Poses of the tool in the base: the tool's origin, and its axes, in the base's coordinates. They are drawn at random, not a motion.
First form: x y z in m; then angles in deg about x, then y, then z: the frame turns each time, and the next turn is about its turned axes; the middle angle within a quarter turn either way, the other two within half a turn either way.
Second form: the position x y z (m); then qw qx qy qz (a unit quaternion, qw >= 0). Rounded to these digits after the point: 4 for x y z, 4 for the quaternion.
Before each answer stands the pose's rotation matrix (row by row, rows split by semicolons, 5 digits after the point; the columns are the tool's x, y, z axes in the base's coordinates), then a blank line. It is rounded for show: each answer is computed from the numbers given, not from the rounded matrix.
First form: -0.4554 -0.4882 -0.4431 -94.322 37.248 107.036
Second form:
-0.23321 -0.76109 0.60527; 0.10477 0.59914 0.79376; -0.96677 0.24853 -0.05999

-0.4554 -0.4882 -0.4431 0.5714 -0.2386 0.6878 0.3788
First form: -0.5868 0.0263 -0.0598 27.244 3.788 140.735
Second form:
-0.77254 -0.63153 0.06606; 0.53928 -0.70748 -0.45678; 0.33521 -0.31725 0.88712

-0.5868 0.0263 -0.0598 0.3190 0.1093 -0.2109 0.9175
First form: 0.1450 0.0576 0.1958 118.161 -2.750 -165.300
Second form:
-0.96615 0.25347 -0.04798; 0.16068 0.44577 -0.88061; -0.20182 -0.85851 -0.47141

0.1450 0.0576 0.1958 0.0453 0.1219 0.8490 -0.5121
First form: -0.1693 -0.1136 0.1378 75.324 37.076 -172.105
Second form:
-0.79027 0.10959 0.60287; -0.61248 -0.17084 -0.77181; 0.01842 -0.97918 0.20213

-0.1693 -0.1136 0.1378 0.2455 -0.2112 0.5953 -0.7354
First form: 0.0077 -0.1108 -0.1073 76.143 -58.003 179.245
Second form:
-0.52983 -0.00698 -0.84808; 0.82648 -0.22863 -0.51445; -0.19030 -0.97349 0.12690

0.0077 -0.1108 -0.1073 0.3035 -0.3781 -0.5418 0.6865
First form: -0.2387 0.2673 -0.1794 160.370 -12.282 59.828
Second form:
0.49109 -0.84473 -0.21272; -0.85019 -0.41161 -0.32826; 0.18973 0.34206 -0.92032

-0.2387 0.2673 -0.1794 0.1995 0.8401 -0.5044 -0.0068
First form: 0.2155 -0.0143 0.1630 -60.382 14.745 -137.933
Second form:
-0.71791 0.64793 0.25452; -0.16687 -0.51513 0.84071; 0.67584 0.56109 0.47794

0.2155 -0.0143 0.1630 0.2474 -0.2825 -0.4257 -0.8233
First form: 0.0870 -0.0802 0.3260 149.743 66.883 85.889
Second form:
0.02815 -0.39160 0.91971; -0.82833 -0.52415 -0.19783; 0.55953 -0.75625 -0.33913

0.0870 -0.0802 0.3260 0.2030 -0.6876 0.4435 -0.5378
